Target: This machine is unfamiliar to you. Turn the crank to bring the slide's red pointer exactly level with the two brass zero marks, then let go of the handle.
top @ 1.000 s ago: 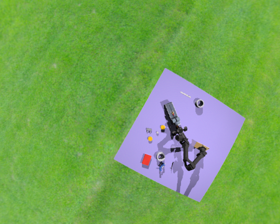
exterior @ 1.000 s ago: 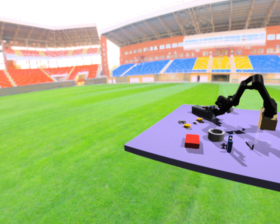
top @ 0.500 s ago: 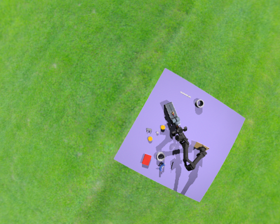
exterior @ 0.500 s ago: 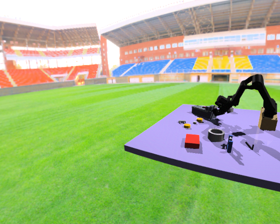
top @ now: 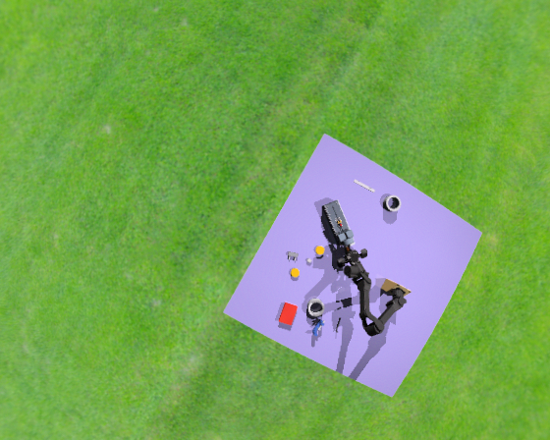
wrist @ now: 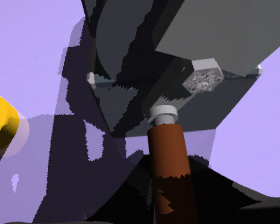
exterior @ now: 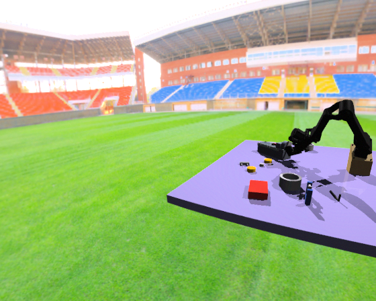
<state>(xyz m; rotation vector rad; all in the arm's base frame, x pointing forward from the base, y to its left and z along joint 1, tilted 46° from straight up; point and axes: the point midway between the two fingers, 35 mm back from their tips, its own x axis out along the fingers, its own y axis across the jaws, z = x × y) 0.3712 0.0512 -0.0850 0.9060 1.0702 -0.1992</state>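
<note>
Right now the red pointer is 120 mm ahead of my gripper tip, 90 mm to the right of it and 50 mm above it. Also, from my gripper tip: brown crank handle: 10 mm behind, 10 mm to the left, 30 mm above; then white bar: 110 mm ahead, 390 mm to the right, 40 mm below; then small grey bracket: 240 mm ahead, 230 mm to the left, 30 mm below.
</note>
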